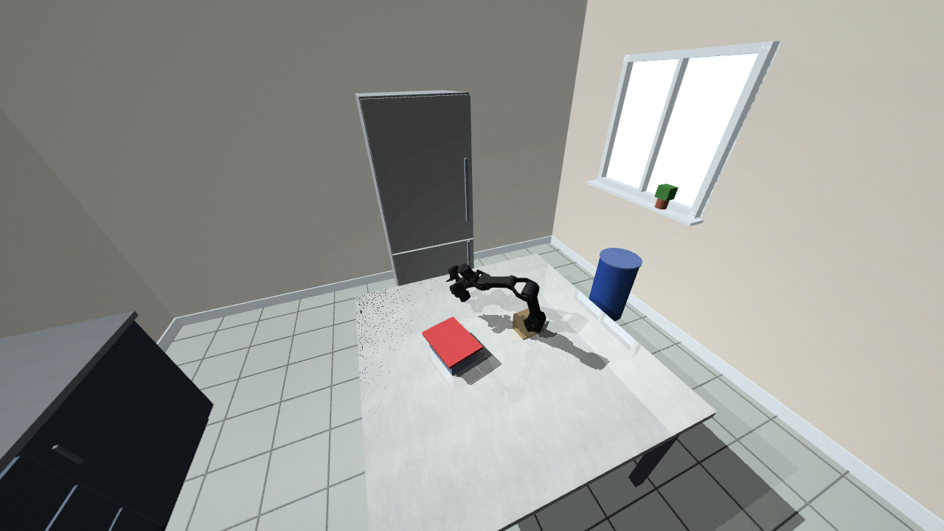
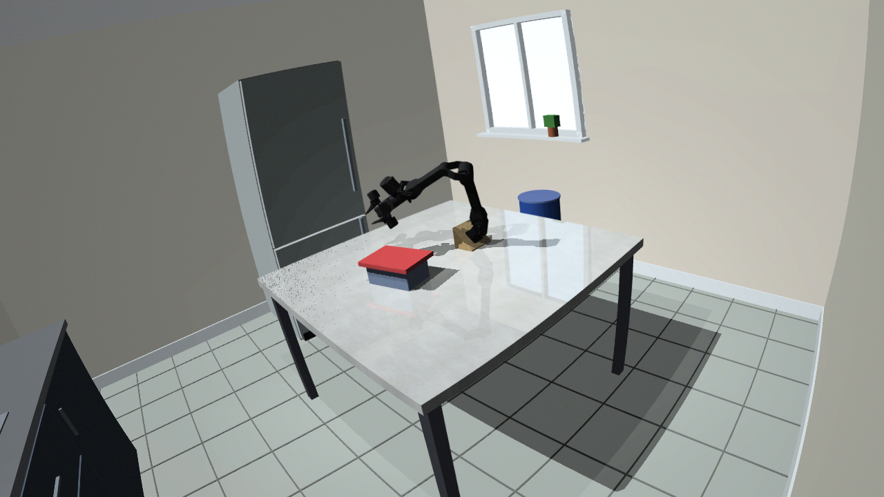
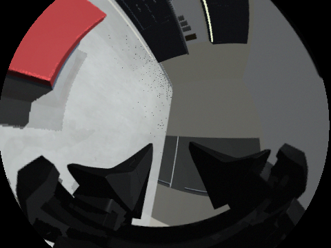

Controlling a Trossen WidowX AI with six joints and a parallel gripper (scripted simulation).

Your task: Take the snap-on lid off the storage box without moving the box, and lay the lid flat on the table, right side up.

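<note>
The red lid lies 270 mm to the left of my gripper tip, 110 mm ahead of it and 90 mm below it. The rest, counted from my gripper tip: blue-grey storage box: 270 mm to the left, 140 mm below, 110 mm ahead.
</note>
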